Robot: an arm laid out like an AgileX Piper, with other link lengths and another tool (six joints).
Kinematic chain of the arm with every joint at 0, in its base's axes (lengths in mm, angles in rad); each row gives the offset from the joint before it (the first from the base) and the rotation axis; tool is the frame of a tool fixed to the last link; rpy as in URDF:
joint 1: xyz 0 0 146.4 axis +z
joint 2: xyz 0 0 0 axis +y
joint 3: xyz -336.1 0 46 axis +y
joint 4: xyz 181 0 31.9 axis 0.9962 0 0.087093
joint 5: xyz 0 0 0 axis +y
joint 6: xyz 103.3 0 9 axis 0.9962 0 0.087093
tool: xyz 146.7 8 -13.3 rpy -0.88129 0.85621 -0.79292
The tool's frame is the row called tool.
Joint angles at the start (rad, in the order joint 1, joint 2, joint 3, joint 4, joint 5, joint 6):
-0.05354, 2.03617, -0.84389, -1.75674, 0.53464, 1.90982
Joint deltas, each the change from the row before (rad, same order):
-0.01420, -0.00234, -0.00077, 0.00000, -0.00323, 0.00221
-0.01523, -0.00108, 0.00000, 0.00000, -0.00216, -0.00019
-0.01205, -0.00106, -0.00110, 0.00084, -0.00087, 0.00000
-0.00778, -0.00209, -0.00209, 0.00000, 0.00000, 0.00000
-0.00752, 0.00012, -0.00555, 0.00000, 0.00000, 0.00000
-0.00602, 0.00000, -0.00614, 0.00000, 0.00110, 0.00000
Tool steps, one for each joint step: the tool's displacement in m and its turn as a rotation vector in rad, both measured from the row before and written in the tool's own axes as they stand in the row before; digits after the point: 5 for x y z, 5 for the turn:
0.00275, -0.00408, 0.00031, 0.00795, 0.00543, 0.01192
0.00371, -0.00429, 0.00037, 0.00759, 0.00784, 0.00918
0.00262, -0.00378, 0.00040, 0.00772, 0.00572, 0.00819
0.00081, -0.00315, 0.00032, 0.00679, 0.00131, 0.00550
0.00019, -0.00307, 0.00123, 0.00729, 0.00016, 0.00573
-0.00039, -0.00301, 0.00126, 0.00776, -0.00109, 0.00472

